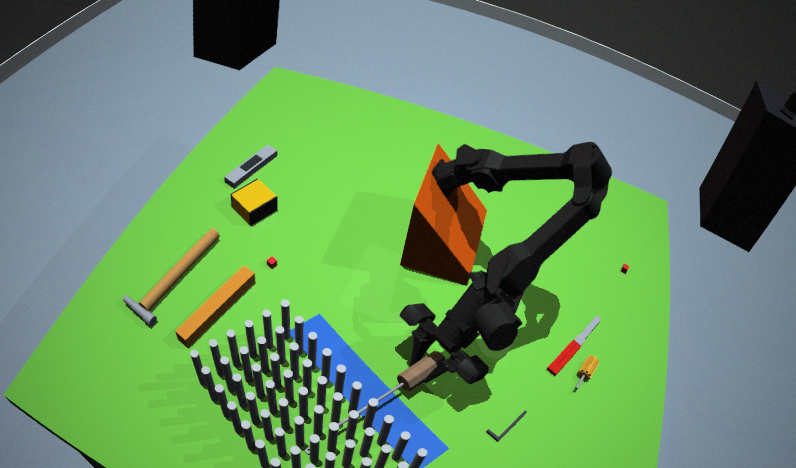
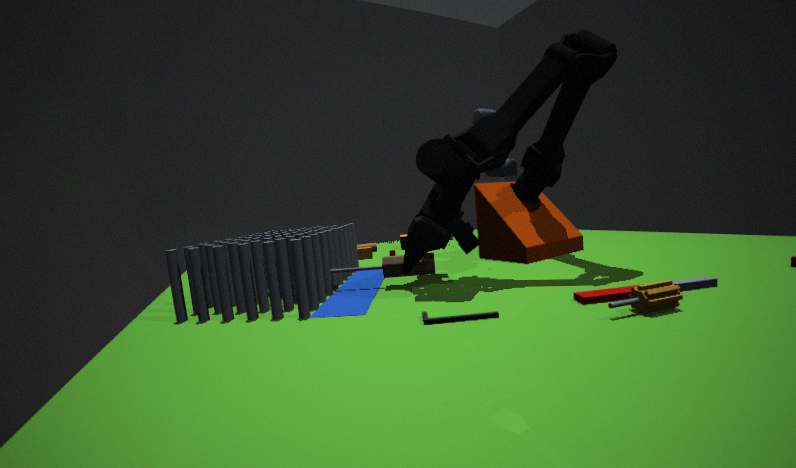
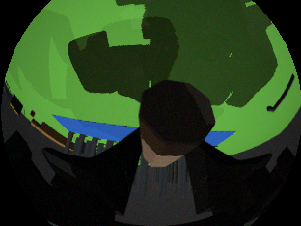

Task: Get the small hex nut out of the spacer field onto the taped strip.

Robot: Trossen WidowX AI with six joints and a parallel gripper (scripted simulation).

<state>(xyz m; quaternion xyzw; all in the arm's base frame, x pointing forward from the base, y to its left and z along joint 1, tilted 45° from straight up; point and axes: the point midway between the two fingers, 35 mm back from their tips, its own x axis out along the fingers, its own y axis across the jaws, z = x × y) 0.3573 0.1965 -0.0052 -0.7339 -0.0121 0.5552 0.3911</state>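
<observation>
The blue taped strip lies 6 cm ahead of my gripper tip, 7 cm to the right of it and 3 cm below it. From my gripper tip the other things lie so: yellow screwdriver 17 cm behind, 32 cm to the left, 1 cm below; then brown-handled screwdriver 9 cm ahead, 4 cm to the right; then hex nut 23 cm ahead, 10 cm to the right, 3 cm below.
</observation>
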